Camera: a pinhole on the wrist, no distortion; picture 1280 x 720 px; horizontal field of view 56.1 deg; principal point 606.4 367.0 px. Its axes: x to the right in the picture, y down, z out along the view. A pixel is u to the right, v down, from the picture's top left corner.
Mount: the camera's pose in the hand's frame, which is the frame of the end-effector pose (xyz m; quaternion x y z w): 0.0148 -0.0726 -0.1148 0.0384 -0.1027 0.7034 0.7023
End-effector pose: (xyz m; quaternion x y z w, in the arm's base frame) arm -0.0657 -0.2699 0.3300 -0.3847 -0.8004 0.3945 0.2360
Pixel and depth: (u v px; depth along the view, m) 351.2 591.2 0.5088
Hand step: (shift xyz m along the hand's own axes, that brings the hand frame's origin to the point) -0.1245 -0.2788 0.3517
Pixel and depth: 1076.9 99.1 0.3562
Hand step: 0.0603 -0.0071 0.2677
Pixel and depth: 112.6 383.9 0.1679
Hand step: -0.0020 -0.1735 0.0352
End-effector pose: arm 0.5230 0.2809 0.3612 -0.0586 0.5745 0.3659 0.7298
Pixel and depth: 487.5 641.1 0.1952
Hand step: -0.0470 -0.1299 0.0678
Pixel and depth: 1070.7 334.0 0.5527
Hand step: -0.0222 0.0270 0.4683
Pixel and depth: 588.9 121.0 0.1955
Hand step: 0.0371 -0.1145 0.0791
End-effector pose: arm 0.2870 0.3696 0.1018 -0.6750 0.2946 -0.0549 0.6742
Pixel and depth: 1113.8 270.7 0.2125
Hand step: 0.0116 -0.0269 0.1119
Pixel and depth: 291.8 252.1 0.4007
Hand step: 0.0179 -0.2553 0.2589
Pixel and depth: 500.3 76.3 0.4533
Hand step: 0.0836 -0.2026 0.3296
